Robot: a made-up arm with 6 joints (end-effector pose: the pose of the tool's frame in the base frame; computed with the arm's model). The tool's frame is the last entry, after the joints.
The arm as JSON. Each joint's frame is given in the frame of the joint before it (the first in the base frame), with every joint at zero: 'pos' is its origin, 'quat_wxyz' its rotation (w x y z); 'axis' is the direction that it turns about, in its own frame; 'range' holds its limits. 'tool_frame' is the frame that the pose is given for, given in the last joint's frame.
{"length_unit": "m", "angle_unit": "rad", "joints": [
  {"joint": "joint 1", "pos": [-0.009, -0.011, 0.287], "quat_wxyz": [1.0, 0.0, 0.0, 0.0], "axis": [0.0, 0.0, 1.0], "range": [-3.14, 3.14]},
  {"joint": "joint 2", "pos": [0.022, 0.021, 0.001], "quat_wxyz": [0.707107, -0.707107, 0.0, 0.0], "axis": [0.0, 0.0, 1.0], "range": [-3.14, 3.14]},
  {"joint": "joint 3", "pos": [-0.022, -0.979, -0.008], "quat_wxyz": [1.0, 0.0, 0.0, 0.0], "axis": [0.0, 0.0, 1.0], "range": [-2.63, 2.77]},
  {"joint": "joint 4", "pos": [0.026, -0.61, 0.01], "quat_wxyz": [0.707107, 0.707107, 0.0, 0.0], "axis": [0.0, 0.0, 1.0], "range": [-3.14, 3.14]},
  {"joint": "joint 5", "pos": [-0.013, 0.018, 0.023], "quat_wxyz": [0.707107, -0.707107, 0.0, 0.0], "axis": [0.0, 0.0, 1.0], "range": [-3.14, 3.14]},
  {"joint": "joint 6", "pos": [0.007, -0.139, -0.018], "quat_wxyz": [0.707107, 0.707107, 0.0, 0.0], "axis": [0.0, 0.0, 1.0], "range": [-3.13, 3.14]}
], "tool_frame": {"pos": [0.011, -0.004, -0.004], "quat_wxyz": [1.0, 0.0, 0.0, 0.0]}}
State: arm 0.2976 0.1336 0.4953 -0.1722 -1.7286 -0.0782
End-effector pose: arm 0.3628 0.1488 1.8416 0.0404 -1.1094 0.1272
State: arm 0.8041 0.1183 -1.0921 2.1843 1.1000 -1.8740
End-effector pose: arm -0.4217 -0.2721 1.6298 -0.4674 -1.6907 0.3539
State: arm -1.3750 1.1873 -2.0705 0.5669 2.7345 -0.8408
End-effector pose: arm 0.1309 -0.5624 1.0391 -0.1669 2.2704 -1.5273
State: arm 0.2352 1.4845 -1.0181 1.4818 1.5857 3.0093
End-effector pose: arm 1.2300 0.4350 0.9468 -1.2914 -1.0881 -0.8201
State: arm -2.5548 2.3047 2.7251 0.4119 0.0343 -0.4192
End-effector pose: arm -0.0370 -0.0517 -0.0779 -1.5135 -0.4473 -2.1625
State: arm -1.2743 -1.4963 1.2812 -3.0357 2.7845 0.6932
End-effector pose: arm -0.3004 1.0018 0.8296 -1.8590 2.5075 0.2258
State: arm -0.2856 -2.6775 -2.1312 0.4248 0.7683 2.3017
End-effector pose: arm 0.3338 -0.0419 -0.6237 2.6250 0.5172 1.4073
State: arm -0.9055 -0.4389 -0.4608 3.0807 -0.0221 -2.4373
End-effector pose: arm -0.5977 0.7811 1.6785 -0.6145 -0.6299 -0.2444
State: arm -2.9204 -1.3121 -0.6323 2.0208 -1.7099 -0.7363
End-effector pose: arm 1.4799 0.4326 0.3815 -1.0582 -0.3139 -0.1770
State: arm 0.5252 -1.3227 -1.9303 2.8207 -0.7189 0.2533
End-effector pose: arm -0.8364 -0.4947 -0.2474 2.5930 0.7736 -0.7060
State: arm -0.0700 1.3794 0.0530 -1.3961 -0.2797 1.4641
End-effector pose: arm 1.7329 -0.0701 0.5722 -0.1299 1.3863 0.1943
